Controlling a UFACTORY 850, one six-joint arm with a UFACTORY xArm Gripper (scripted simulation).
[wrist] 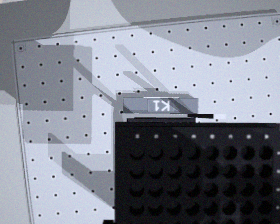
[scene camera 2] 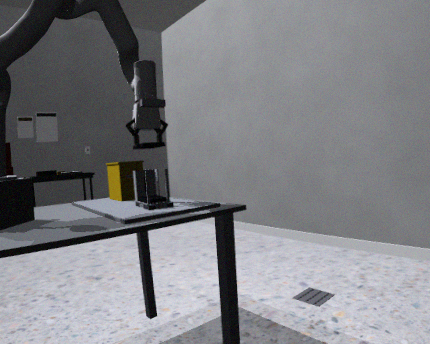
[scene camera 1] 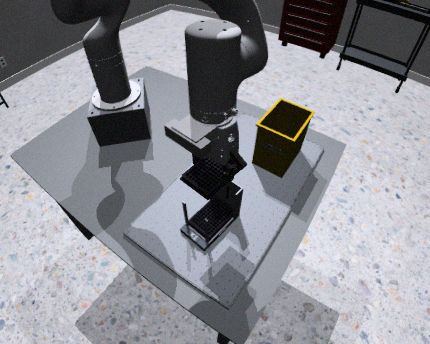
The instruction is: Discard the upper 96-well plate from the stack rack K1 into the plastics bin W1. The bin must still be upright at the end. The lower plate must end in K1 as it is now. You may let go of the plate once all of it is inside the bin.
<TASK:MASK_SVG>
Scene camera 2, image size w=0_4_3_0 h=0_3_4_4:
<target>plastics bin W1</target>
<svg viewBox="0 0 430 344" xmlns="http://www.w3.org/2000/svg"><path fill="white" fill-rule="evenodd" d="M144 161L106 163L110 199L117 201L135 200L133 171L143 170Z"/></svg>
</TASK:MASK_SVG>
